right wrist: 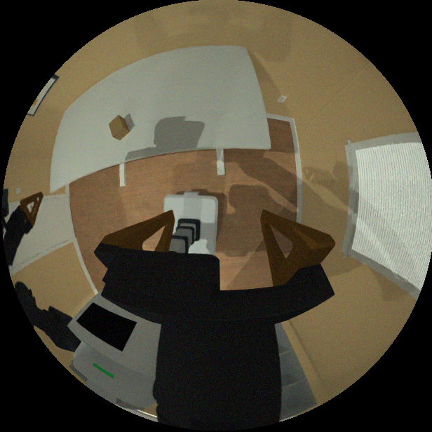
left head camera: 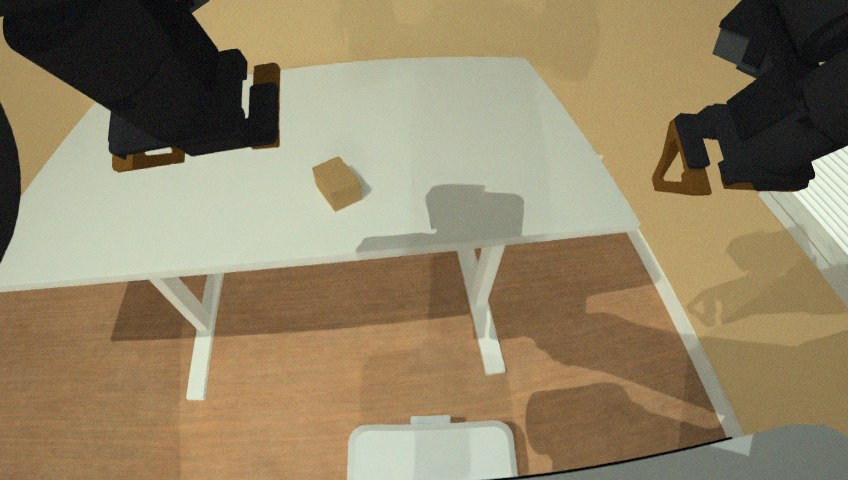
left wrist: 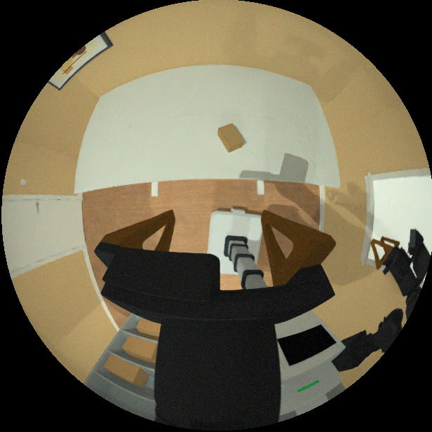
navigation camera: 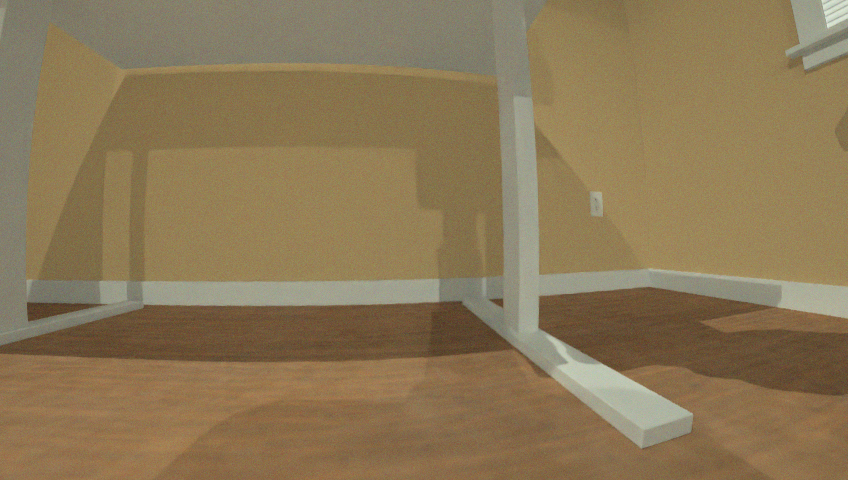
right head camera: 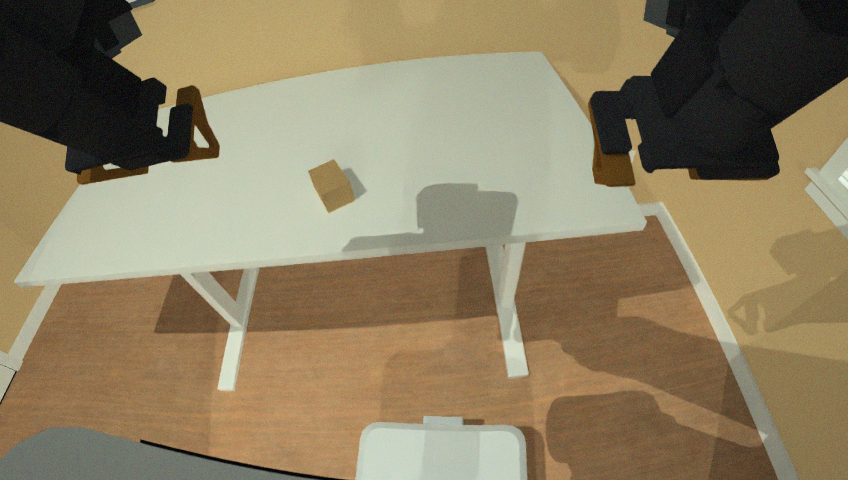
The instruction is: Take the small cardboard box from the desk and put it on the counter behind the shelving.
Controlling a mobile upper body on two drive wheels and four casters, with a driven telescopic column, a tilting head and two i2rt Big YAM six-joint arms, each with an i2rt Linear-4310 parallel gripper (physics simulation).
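Places are measured from the left arm's base along level axes (x ahead, y left, z up), in centimetres.
Pixels of known places: left gripper, fingertip midpoint: (left head camera: 229, 147) (right head camera: 181, 159); right gripper, fingertip midpoint: (left head camera: 690, 183) (right head camera: 644, 174).
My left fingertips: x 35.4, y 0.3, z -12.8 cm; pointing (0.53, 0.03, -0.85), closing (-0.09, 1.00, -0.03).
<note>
For each thing: its top centre in the pictures, then the offset to it from my left fingertips. "spot": a spot on its surface instead. Level surfaces: height alone.
- small cardboard box, middle of its top: (left head camera: 335, 173) (right head camera: 328, 176) dy -2.7, dx +27.5, dz -28.1 cm
- white desk, its level: dz -33.1 cm
- desk's leg, surface spot: (navigation camera: 520, 208) spot: dy -45.6, dx +51.0, dz -98.0 cm
The small cardboard box (left head camera: 337, 184) (right head camera: 332, 185) (left wrist: 231, 137) (right wrist: 119, 127) sits on the white desk (left head camera: 178, 226) (right head camera: 178, 231) (left wrist: 160, 145) (right wrist: 225, 100), left of the middle in both head views. My left gripper (left head camera: 208, 155) (right head camera: 157, 163) (left wrist: 217, 214) is open and empty, to the left of the box and apart from it. My right gripper (left head camera: 717, 185) (right head camera: 663, 175) (right wrist: 217, 214) is open and empty, far to the right of the box, near the desk's right end in the right head view. I cannot make out the counter.
Grey shelves (left wrist: 107, 387) with several brown boxes (left wrist: 125, 370) show at the lower left of the left wrist view. The desk's leg (navigation camera: 520, 208) and foot (navigation camera: 618, 392) stand in front of my base (left head camera: 431, 455) (right head camera: 443, 455). A window (right wrist: 392, 195) is at the right.
</note>
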